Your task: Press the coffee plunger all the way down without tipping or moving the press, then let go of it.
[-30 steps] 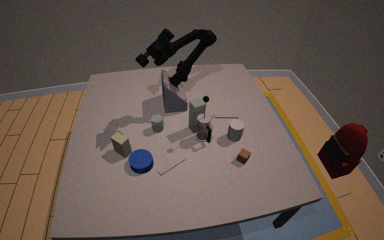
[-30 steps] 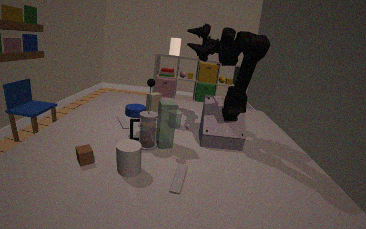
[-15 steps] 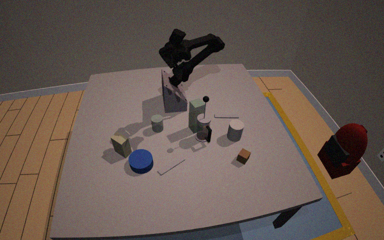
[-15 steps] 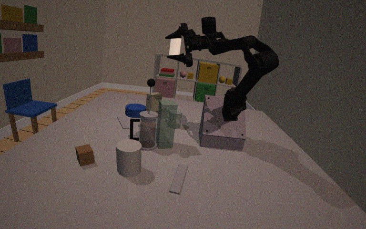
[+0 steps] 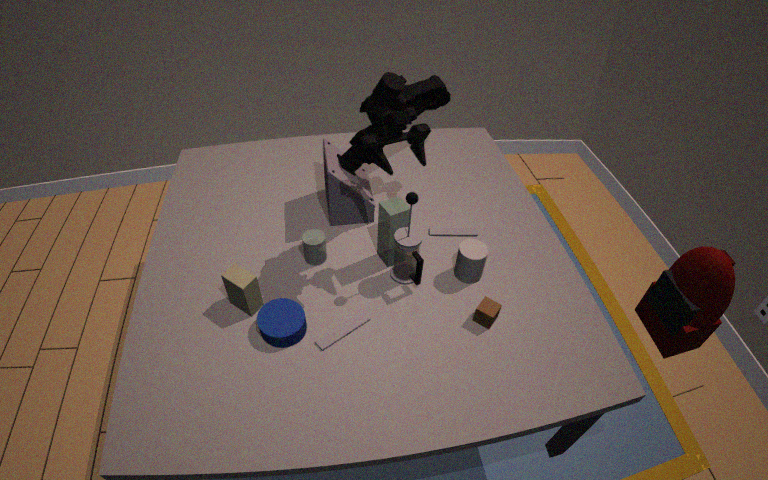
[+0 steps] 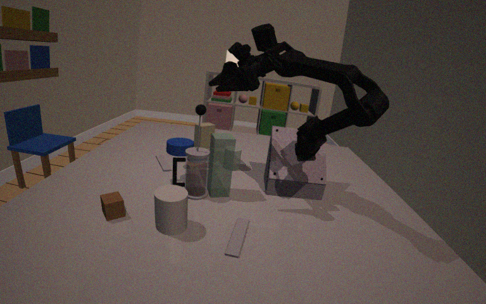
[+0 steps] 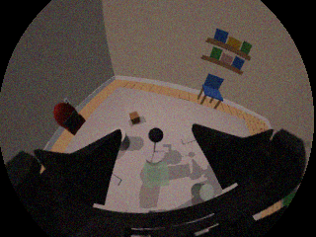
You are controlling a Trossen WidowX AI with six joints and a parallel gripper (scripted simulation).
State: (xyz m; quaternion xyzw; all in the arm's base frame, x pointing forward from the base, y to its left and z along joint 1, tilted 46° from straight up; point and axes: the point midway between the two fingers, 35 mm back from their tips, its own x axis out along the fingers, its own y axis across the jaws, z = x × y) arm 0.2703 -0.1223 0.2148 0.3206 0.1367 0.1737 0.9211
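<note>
The glass coffee press is 4 cm ahead of my gripper tip, 1 cm to the left of it and 20 cm below it. Round my gripper tip: brown cube: 24 cm ahead, 15 cm to the left, 30 cm below; green block: 4 cm behind, 1 cm to the right, 23 cm below; blue disc: 12 cm ahead, 35 cm to the right, 30 cm below.
</note>
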